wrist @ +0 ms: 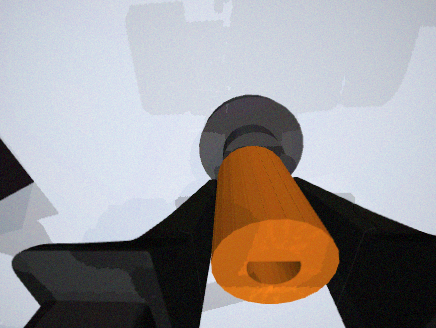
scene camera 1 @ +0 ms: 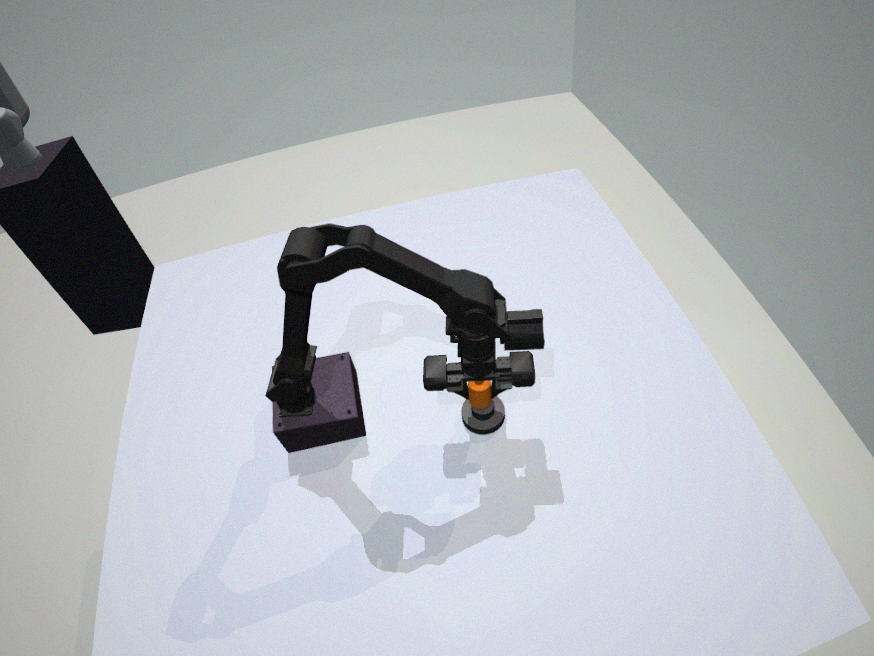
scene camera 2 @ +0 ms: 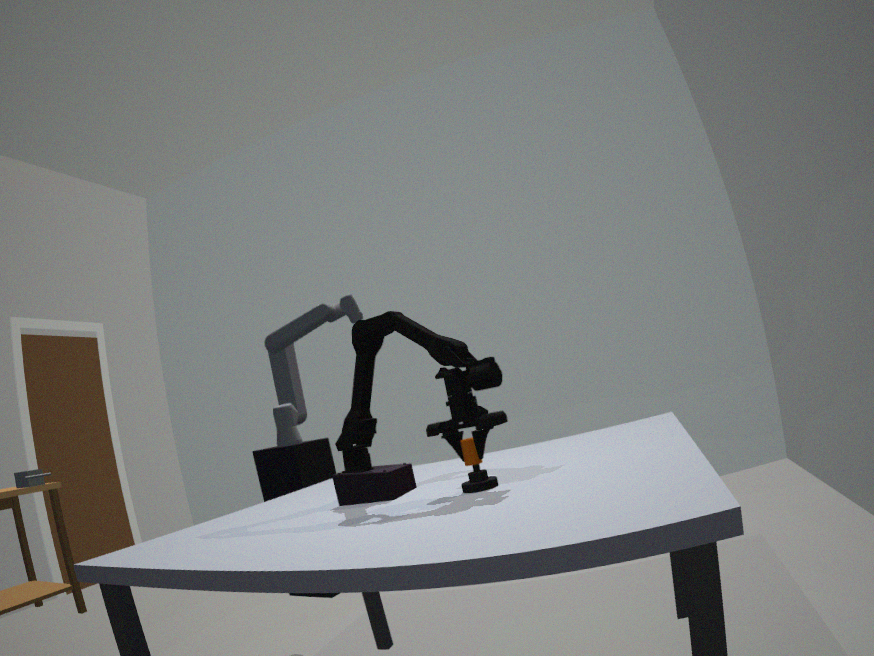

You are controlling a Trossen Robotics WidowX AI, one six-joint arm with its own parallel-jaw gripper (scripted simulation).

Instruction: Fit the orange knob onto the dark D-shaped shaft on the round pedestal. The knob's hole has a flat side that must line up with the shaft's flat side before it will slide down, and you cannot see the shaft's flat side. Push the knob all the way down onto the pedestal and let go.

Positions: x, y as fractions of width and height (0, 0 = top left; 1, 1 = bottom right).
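Labels:
Visible, my gripper, in scene camera 1 (0.55, 0.60), scene camera 2 (0.54, 0.70), the wrist view (0.58, 0.57).

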